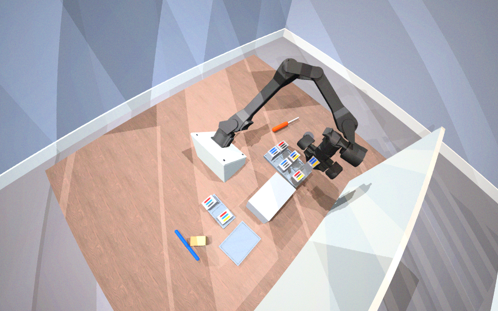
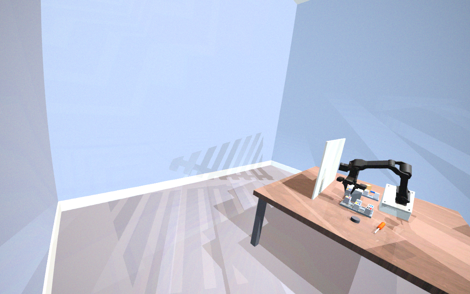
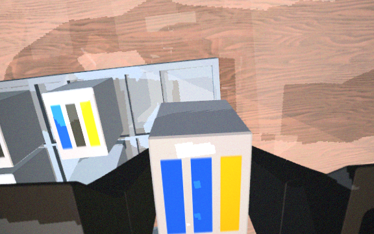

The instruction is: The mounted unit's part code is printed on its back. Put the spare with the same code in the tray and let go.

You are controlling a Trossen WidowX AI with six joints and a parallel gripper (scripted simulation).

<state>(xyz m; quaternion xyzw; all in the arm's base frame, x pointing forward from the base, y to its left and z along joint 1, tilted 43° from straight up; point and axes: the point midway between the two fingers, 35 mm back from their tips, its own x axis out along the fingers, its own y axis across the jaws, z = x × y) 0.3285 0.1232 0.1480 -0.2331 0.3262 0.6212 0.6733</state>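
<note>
Right now my gripper tip is 400 mm to the left of the flat grey tray, 90 mm above it and 20 mm past it. From my gripper tip the other things lie so: mounted unit 200 mm to the right, 40 mm below, 40 mm behind; tan block 500 mm to the right, 130 mm behind, 60 mm below; dark puck 180 mm to the left, 90 mm behind, 80 mm below.
</note>
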